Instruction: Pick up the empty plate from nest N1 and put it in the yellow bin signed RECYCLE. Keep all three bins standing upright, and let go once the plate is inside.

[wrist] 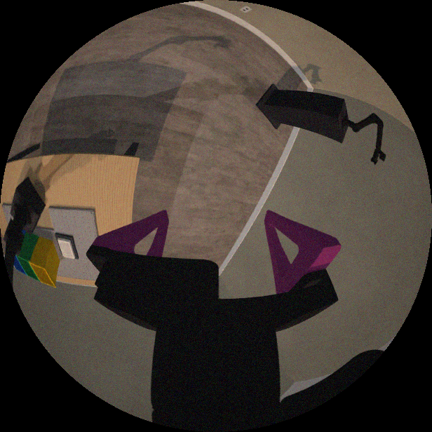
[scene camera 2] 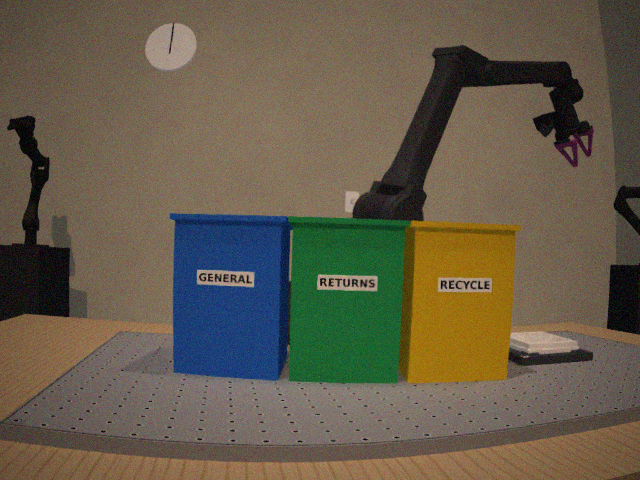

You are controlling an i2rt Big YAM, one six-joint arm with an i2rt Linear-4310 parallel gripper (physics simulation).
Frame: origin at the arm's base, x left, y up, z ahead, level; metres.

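Seen in the pictures: gripper, fingertip midpoint: (scene camera 2: 582,161).
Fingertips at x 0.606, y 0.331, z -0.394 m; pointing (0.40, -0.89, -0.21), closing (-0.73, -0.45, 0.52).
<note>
Pixels of each thing's top centre, then the offset from my fingertips to it. Level surfaces: height alone.
- white plate at its top centre: (scene camera 2: 536,337) dy -0.388, dx -0.355, dz +0.591 m
- dark nest at its top centre: (scene camera 2: 535,344) dy -0.399, dx -0.355, dz +0.591 m
- yellow RECYCLE bin at its top centre: (scene camera 2: 450,227) dy -0.234, dx -0.515, dz +0.675 m
- green RETURNS bin at its top centre: (scene camera 2: 346,223) dy -0.234, dx -0.647, dz +0.681 m
- blue GENERAL bin at its top centre: (scene camera 2: 238,220) dy -0.234, dx -0.779, dz +0.686 m
- grey perforated board at its surface level: dy -0.414 m
- wooden table at its surface level: dy -0.427 m
A white plate (scene camera 2: 542,342) (wrist: 66,247) lies flat on a dark nest (scene camera 2: 560,357) (wrist: 74,238), to the right of the bins in the scene view. The yellow RECYCLE bin (scene camera 2: 461,330) (wrist: 46,252) stands upright, its open top showing in the wrist view. My gripper (scene camera 2: 583,160) (wrist: 216,215) is open and empty, high above the table and up to the right of the plate in the scene view. Whether the nest bears the sign N1 cannot be read.
The green RETURNS bin (scene camera 2: 347,330) (wrist: 28,247) and the blue GENERAL bin (scene camera 2: 227,325) (wrist: 21,267) stand upright in a row left of the yellow bin. The bins stand on a grey perforated board (scene camera 2: 330,413) over a wooden table (scene camera 2: 320,467). Other arms stand on dark pedestals (scene camera 2: 33,281) farther away.
</note>
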